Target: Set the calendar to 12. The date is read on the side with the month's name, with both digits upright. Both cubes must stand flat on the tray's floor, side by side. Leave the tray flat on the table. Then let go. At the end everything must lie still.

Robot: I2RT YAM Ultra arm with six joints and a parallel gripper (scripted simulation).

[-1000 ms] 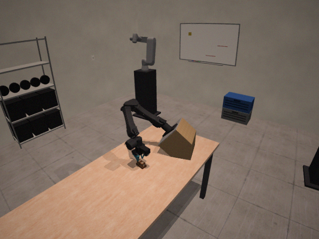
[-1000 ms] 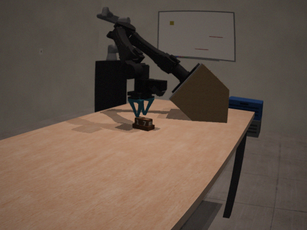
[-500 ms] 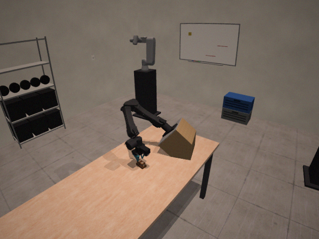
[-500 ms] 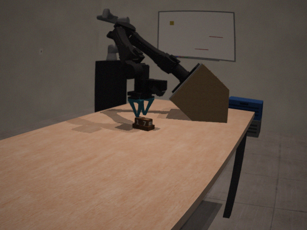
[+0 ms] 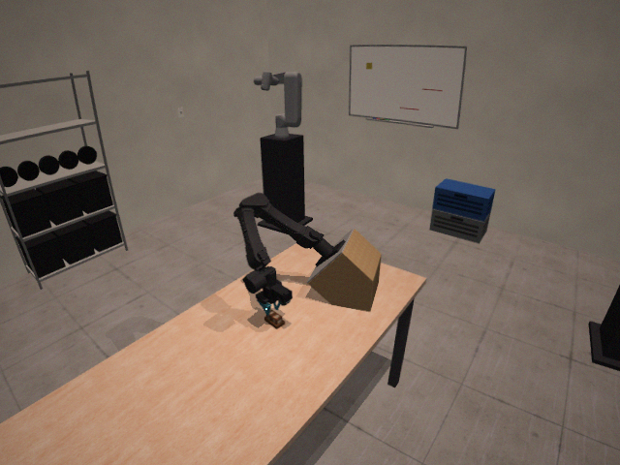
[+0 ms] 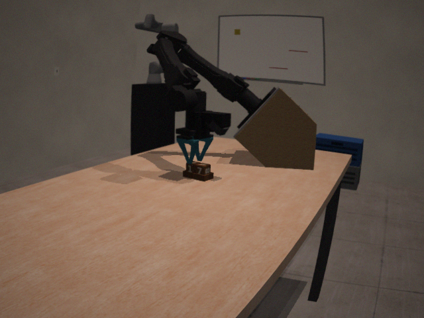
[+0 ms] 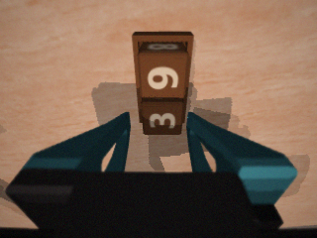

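Right now my hand is 4 cm above the dark brown calendar tray and 2 cm to the right of it. Round my hand: cube: 3 cm to the left, 2 cm below, 1 cm ahead.
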